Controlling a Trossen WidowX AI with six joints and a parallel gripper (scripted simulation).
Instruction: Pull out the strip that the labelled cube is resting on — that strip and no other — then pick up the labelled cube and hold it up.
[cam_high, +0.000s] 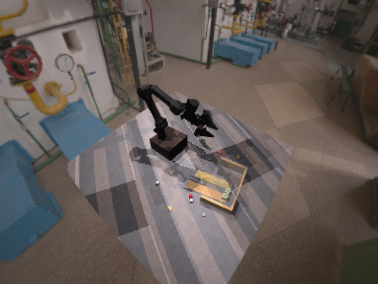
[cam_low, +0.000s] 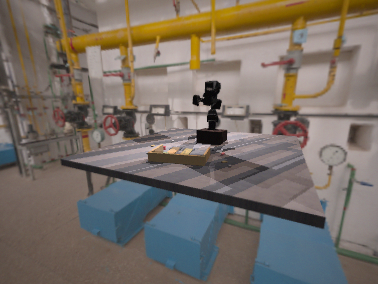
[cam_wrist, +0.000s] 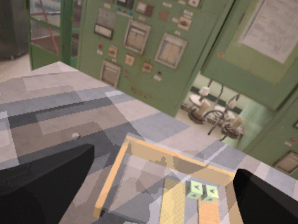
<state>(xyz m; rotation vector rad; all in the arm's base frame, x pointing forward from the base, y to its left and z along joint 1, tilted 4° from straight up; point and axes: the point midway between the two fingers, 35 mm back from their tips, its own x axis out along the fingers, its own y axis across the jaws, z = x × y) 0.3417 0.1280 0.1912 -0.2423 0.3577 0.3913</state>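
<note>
The small red object is 90 mm ahead of my gripper tip, 270 mm to the right of it and 280 mm below it.
</note>
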